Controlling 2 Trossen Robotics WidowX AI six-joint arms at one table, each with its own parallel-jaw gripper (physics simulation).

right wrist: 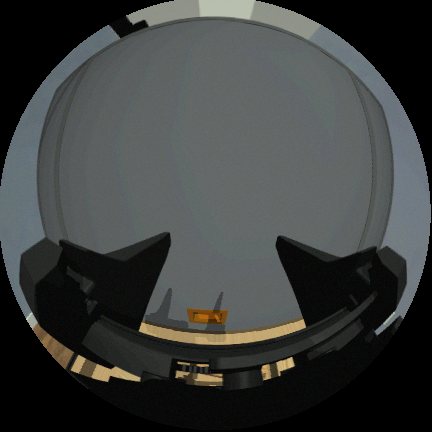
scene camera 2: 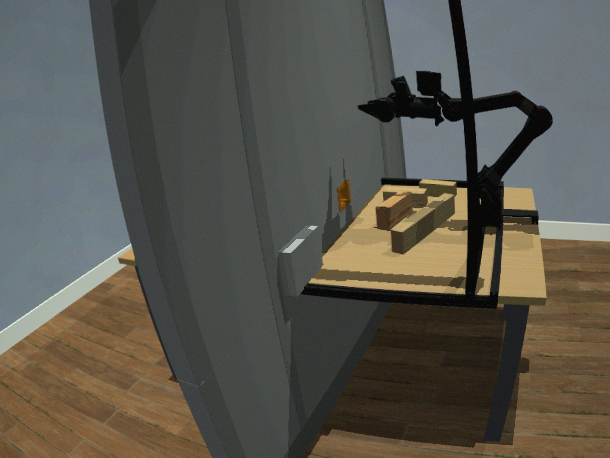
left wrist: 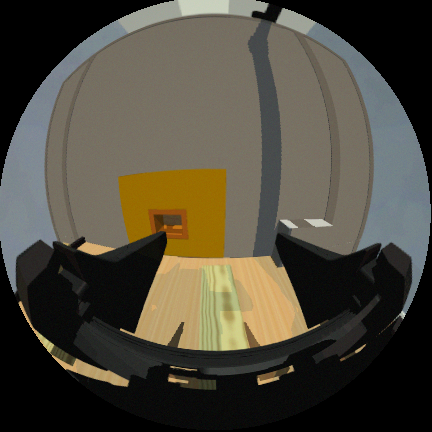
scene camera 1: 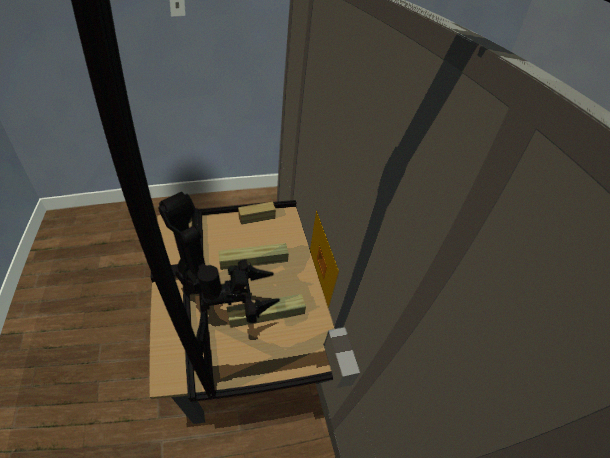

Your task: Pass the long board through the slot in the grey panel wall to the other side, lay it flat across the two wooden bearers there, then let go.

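Places are measured from the left arm's base along level axes (x right, y back, z down), in centimetres.
Where they show: left gripper, fingertip midpoint: (left wrist: 222, 238) (scene camera 1: 276, 286); right gripper, fingertip midpoint: (right wrist: 225, 240) (scene camera 2: 363, 105); left arm's base, origin of the base link: (scene camera 1: 193, 286); right arm's base, origin of the base link: (scene camera 2: 491, 222).
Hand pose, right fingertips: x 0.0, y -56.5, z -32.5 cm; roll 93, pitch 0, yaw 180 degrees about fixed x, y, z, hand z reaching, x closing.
Things, the pixels of their top centre, and the offset from my right fingertips. "pt": a spot on its surface instead.
- longest beam, middle of its top: (scene camera 2: 426, 210) dx +3.7, dy -16.1, dz +28.5 cm
- orange-framed slot, surface spot: (left wrist: 184, 225) pt dx +5.5, dy +13.4, dz +25.9 cm
- bearer, middle of its top: (left wrist: 222, 331) (scene camera 1: 266, 307) dx +13.1, dy +33.8, dz +29.7 cm
- reddish block, middle of its top: (right wrist: 228, 369) (scene camera 2: 394, 199) (left wrist: 173, 210) dx -3.1, dy -5.3, dz +28.1 cm
- short block, middle of its top: (scene camera 1: 256, 208) dx -31.7, dy +30.5, dz +29.4 cm
- yellow plate, surface spot: (left wrist: 205, 190) pt dx +10.3, dy +13.3, dz +18.3 cm
The long board appears to be the longest beam (scene camera 2: 425, 224), lying on the table in scene camera 2. The grey panel wall (scene camera 1: 360, 100) (scene camera 2: 280, 150) (left wrist: 175, 100) (right wrist: 215, 125) has an orange-framed slot (scene camera 2: 344, 195) (left wrist: 184, 225) (right wrist: 224, 318). Two greenish bearers (scene camera 1: 252, 256) (scene camera 1: 295, 305) lie parallel in scene camera 1; one bearer (left wrist: 225, 300) shows below and between the left fingers. My left gripper (scene camera 1: 275, 287) (left wrist: 222, 238) is open and empty above the bearers. My right gripper (scene camera 2: 359, 107) (right wrist: 225, 240) is open and empty, high above the table, facing the wall.
A reddish block (scene camera 2: 390, 215) lies beside the long beam, with another block (scene camera 2: 437, 187) behind. A short block (scene camera 1: 256, 213) lies at the back in scene camera 1. A yellow plate (scene camera 1: 327, 280) (left wrist: 205, 190) surrounds the slot. A pale box (scene camera 1: 345, 357) (scene camera 2: 302, 260) is on the wall.
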